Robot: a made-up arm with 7 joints. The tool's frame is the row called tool. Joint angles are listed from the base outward. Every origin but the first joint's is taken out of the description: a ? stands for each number. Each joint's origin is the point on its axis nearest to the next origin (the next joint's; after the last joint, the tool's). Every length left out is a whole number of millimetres.
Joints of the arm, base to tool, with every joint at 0 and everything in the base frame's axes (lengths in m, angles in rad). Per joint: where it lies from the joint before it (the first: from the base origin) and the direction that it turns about. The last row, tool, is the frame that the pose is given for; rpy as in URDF.
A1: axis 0 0 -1 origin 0 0 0.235
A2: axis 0 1 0 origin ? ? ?
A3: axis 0 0 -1 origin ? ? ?
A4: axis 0 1 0 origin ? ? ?
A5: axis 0 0 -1 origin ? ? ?
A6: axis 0 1 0 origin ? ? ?
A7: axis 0 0 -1 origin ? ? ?
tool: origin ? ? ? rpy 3.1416 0 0
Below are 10 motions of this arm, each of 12 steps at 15 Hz.
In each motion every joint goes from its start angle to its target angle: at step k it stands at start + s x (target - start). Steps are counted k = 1, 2, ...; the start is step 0. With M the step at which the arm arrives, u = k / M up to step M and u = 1 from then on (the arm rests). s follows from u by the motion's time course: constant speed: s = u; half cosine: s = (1 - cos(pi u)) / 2; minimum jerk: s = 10 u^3 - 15 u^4 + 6 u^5.
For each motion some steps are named. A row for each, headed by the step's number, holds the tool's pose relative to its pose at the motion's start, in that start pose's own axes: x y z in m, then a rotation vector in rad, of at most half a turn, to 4 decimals.
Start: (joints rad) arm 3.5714 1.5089 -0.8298 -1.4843 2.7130 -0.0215 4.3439
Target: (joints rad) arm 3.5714 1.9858 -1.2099 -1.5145 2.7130 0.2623 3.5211
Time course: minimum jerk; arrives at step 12
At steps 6, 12:
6: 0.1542 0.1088 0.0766 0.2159 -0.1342 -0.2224
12: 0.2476 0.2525 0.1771 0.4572 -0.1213 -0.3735

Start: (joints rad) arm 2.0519 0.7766 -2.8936 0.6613 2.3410 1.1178 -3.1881
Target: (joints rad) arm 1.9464 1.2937 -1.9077 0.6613 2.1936 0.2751 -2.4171
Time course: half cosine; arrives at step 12
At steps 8, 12:
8: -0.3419 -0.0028 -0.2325 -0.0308 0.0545 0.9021
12: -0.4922 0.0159 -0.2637 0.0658 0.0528 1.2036

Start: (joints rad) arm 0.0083 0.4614 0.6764 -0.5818 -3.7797 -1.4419 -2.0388
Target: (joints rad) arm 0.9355 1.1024 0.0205 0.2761 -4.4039 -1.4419 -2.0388
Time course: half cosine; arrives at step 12
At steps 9, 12:
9: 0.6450 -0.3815 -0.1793 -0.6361 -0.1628 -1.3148
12: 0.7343 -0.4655 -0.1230 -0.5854 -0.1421 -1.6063

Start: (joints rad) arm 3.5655 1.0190 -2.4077 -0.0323 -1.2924 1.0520 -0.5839
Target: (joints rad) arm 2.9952 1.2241 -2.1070 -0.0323 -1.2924 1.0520 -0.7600
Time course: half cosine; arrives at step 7
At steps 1, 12:
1: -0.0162 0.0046 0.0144 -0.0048 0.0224 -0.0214
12: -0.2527 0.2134 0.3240 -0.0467 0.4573 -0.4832

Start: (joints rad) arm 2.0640 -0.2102 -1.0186 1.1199 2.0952 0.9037 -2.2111
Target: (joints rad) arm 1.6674 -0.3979 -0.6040 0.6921 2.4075 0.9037 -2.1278
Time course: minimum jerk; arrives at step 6
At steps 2, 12:
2: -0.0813 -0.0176 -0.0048 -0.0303 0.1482 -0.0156
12: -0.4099 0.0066 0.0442 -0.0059 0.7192 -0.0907

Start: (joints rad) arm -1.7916 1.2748 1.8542 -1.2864 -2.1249 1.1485 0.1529
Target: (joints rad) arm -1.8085 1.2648 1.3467 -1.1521 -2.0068 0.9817 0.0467
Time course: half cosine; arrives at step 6
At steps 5, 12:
5: -0.1290 -0.0443 0.2118 -0.0357 0.6115 -0.0100
12: -0.1338 -0.0469 0.2291 -0.0428 0.6549 -0.0137

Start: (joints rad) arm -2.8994 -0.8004 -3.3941 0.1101 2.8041 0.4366 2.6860
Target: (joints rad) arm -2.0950 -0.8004 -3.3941 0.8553 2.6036 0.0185 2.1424
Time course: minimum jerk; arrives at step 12
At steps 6, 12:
6: -0.1354 0.2806 0.0687 0.5115 -0.0732 -0.0392
12: -0.3643 0.4608 0.2594 1.0540 0.1749 -0.2248

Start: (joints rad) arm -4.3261 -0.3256 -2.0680 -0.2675 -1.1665 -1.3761 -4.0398
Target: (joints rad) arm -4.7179 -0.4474 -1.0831 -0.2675 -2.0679 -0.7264 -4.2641
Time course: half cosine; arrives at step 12
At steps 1, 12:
1: -0.0029 -0.0017 0.0026 -0.0157 0.0057 -0.0079
12: -0.1835 -0.0314 0.2023 -0.9134 0.3036 -0.4964

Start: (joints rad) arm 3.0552 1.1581 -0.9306 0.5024 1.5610 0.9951 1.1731
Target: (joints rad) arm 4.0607 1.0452 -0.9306 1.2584 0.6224 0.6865 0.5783
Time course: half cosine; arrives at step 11
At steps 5, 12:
5: 0.1300 -0.1482 -0.0710 -0.2395 0.1603 -0.5385
12: 0.2643 -0.3763 -0.0534 -0.5489 0.2108 -1.4697

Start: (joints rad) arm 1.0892 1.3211 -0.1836 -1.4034 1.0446 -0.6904 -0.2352
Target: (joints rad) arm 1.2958 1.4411 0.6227 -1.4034 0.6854 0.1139 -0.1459
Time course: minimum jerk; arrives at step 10
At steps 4, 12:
4: -0.0296 -0.0868 -0.0207 -0.1251 -0.0897 -0.0648
12: -0.0909 -0.3074 0.0650 -0.5403 -0.3866 -0.1182

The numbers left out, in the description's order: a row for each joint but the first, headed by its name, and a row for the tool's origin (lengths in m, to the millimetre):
A2: 0 -0.009 0
A3: 0 0 0.352
A4: 0 -0.013 0
A5: 0 0 0.408
A6: 0 0 0
A7: 0 0 0.156
tool: 0 0 0

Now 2 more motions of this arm.
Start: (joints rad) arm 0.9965 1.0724 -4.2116 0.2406 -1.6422 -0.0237 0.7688
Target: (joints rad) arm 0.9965 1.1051 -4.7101 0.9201 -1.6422 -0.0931 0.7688
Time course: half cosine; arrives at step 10
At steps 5, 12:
5: 0.1774 0.0831 0.0354 0.2114 -0.2821 -0.2093
12: 0.3666 0.0892 0.1432 0.3685 -0.6240 -0.3661

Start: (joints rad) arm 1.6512 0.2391 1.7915 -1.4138 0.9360 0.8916 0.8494
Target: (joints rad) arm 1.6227 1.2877 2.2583 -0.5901 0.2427 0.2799 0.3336
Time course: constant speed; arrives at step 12
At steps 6, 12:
6: -0.3854 -0.0281 0.2648 -0.3576 0.8359 -0.4873
12: -0.5241 0.0996 0.6830 -0.8208 1.4761 -0.9246

